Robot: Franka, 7 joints.
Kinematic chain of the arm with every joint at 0, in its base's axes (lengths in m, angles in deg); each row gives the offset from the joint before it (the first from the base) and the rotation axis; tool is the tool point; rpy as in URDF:
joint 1: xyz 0 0 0.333 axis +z
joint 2: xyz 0 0 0 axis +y
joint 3: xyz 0 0 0.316 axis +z
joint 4: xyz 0.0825 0 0 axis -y
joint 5: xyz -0.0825 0 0.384 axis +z
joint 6: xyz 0 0 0 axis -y
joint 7: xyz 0.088 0 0 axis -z
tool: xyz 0 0 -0.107 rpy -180 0 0
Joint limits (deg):
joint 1: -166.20..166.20
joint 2: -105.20..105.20
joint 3: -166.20..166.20
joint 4: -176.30..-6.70
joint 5: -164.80..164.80
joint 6: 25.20..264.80
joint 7: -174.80..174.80
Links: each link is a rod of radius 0.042 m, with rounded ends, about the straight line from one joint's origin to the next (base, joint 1, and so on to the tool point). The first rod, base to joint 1, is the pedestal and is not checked.
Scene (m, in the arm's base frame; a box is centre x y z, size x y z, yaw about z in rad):
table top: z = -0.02
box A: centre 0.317 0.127 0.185 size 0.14 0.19 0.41 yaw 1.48
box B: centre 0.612 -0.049 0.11 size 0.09 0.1 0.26 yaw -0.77
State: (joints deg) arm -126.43 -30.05 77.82 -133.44 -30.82 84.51 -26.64
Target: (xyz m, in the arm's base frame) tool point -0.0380 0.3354 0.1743
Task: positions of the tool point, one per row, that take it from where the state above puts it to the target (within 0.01 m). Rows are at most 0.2 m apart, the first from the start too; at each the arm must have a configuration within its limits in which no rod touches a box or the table.
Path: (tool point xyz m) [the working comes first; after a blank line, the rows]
Joints at the target: -55.22 -21.29 156.27 -136.65 -5.83 82.19 -26.64
Straight joint move there: touches box A.

1: 0.3617 -0.2465 0.4091
2: 0.4541 -0.1108 0.4271
3: 0.4915 0.0564 0.4482
4: 0.4646 0.2315 0.4734
5: 0.3665 0.3340 0.3713
6: 0.2336 0.3886 0.2854
7: 0.0905 0.3880 0.2194
8: -0.0380 0.3354 0.1743

